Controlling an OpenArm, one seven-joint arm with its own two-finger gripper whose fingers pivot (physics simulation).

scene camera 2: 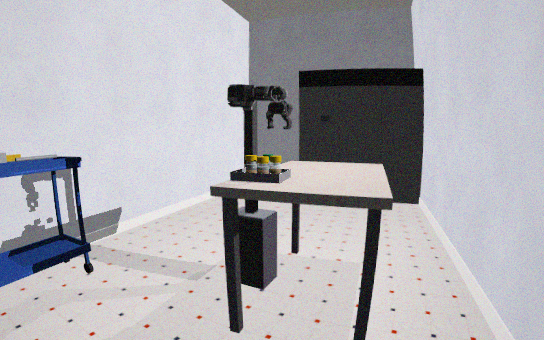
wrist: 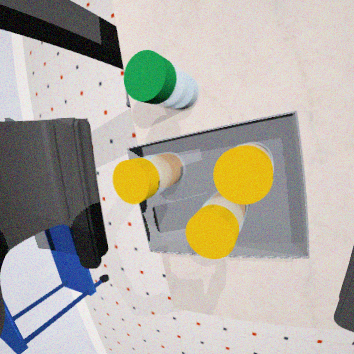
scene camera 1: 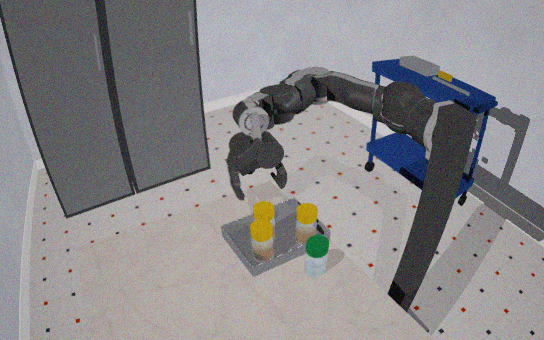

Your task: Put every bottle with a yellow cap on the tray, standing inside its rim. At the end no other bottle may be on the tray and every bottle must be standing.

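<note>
Three yellow-capped bottles stand upright inside the rim of the grey tray [scene camera 1: 280, 262] [scene camera 2: 257, 177] [wrist: 300, 200]. One yellow-capped bottle [scene camera 1: 262, 241] [scene camera 2: 275, 164] [wrist: 243, 175] is close to a second yellow-capped bottle [scene camera 1: 264, 211] [scene camera 2: 263, 165] [wrist: 212, 231]. The third yellow-capped bottle [scene camera 1: 306, 220] [scene camera 2: 251, 164] [wrist: 136, 180] is at the tray's cart-side end. A green-capped bottle [scene camera 1: 316, 256] [scene camera 2: 268, 155] [wrist: 150, 77] stands upright on the table outside the tray; in scene camera 2 it is mostly hidden. My gripper [scene camera 1: 261, 191] [scene camera 2: 279, 127] is open and empty, well above the tray and bottles.
The tray is near one corner of the table [scene camera 1: 175, 280] [scene camera 2: 345, 175] [wrist: 250, 60]. The arm's column [scene camera 1: 435, 200] [scene camera 2: 248, 132] [wrist: 55, 30] rises beyond the table edge, near the green-capped bottle. A blue cart [scene camera 1: 482, 96] [scene camera 2: 75, 162] and a grey cabinet [scene camera 1: 160, 100] [scene camera 2: 360, 135] stand apart from the table.
</note>
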